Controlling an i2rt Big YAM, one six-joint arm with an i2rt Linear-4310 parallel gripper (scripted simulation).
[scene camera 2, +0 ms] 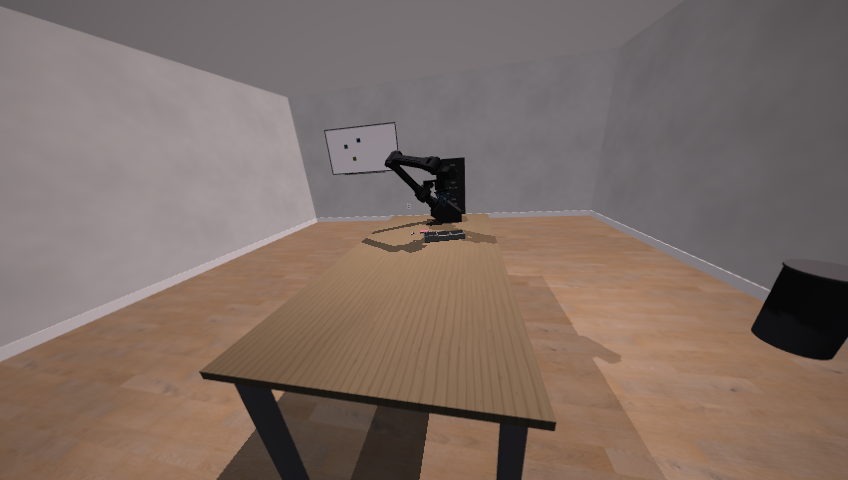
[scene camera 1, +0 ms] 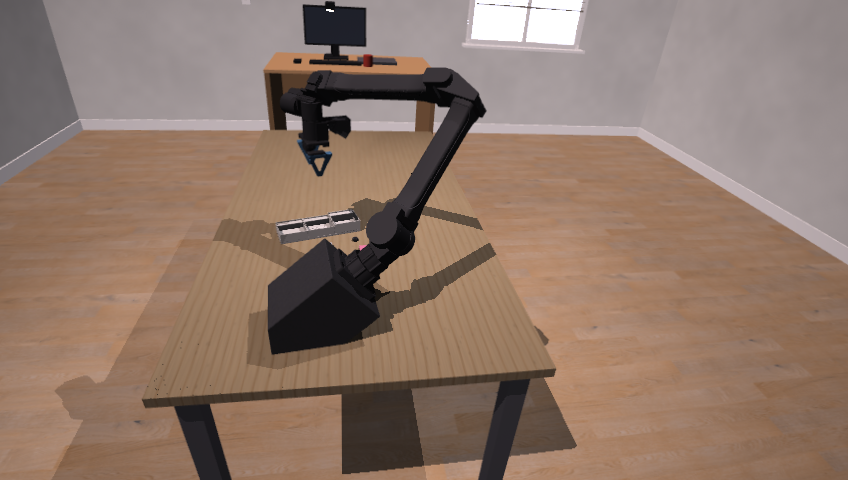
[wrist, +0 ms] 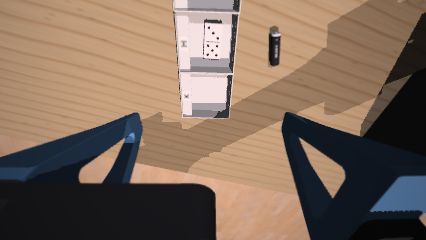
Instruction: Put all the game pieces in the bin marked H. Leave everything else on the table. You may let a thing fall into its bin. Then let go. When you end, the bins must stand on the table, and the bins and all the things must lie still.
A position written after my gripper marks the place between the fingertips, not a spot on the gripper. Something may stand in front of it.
Observation:
In view: my gripper [scene camera 1: 315,170] and a grey three-bin tray [scene camera 1: 349,222].
My gripper is seen too in the wrist view [wrist: 212,120].

